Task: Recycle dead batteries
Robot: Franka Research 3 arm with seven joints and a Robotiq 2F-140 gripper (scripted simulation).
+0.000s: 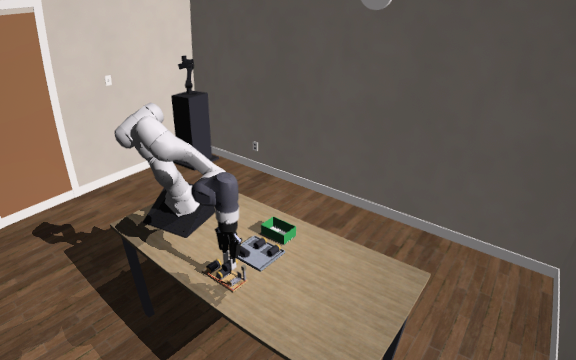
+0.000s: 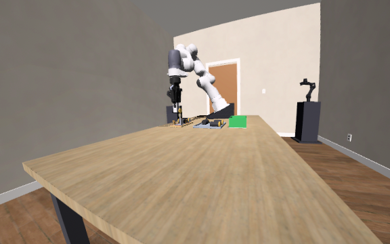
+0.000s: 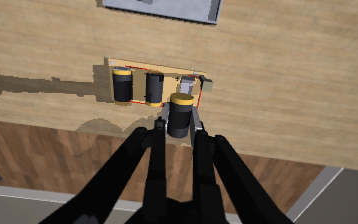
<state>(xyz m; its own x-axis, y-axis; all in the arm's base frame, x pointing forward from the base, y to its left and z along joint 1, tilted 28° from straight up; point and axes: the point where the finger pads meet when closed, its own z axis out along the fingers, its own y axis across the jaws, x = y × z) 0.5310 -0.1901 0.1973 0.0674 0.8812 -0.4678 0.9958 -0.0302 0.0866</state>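
The bulb is 40 mm ahead of my hand, 40 mm to the left of it and 50 mm below it. Also, from my hand: green recycling box 40 mm behind, 420 mm to the left, 120 mm below; grey tray 40 mm behind, 230 mm to the left, 130 mm below.
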